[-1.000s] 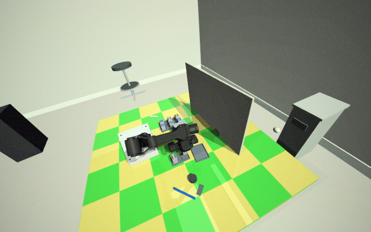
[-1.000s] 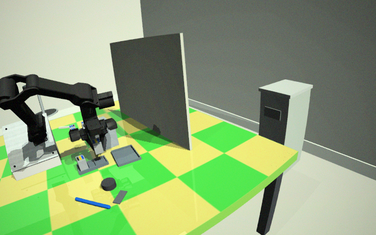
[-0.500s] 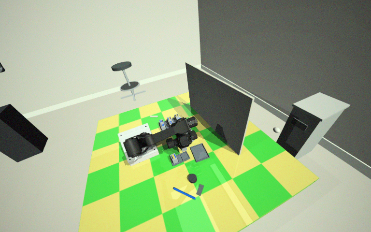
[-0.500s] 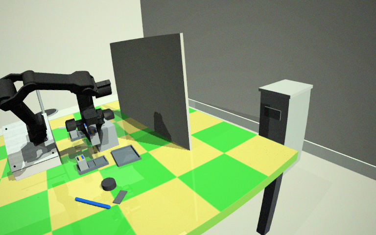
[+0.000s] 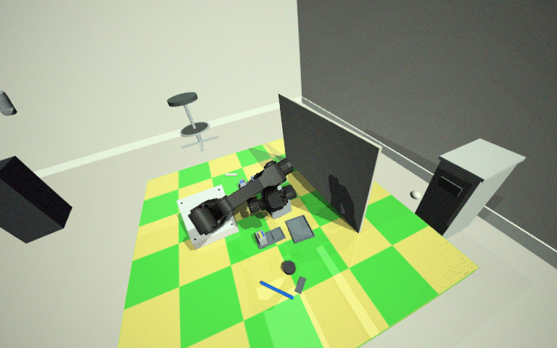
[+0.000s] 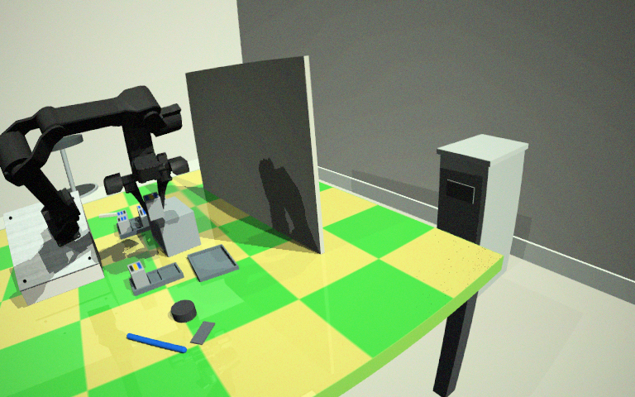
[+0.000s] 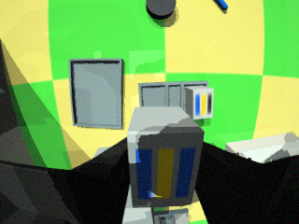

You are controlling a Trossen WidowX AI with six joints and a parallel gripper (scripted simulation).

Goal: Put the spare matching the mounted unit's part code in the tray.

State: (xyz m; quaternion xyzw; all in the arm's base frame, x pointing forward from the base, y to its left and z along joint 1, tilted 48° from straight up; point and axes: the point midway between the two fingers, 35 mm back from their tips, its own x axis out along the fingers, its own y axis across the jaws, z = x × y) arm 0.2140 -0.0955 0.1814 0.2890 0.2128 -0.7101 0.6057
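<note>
Right now my gripper tip is 160 mm above the grey tray, 100 mm short of it and 20 mm to the left of it. Round my gripper tip: black puck: 160 mm to the right, 160 mm below, 40 mm behind; then mounted unit: 180 mm to the left, 120 mm below, 80 mm ahead; then grey rack: 160 mm below, 40 mm behind, 10 mm to the left.
</note>
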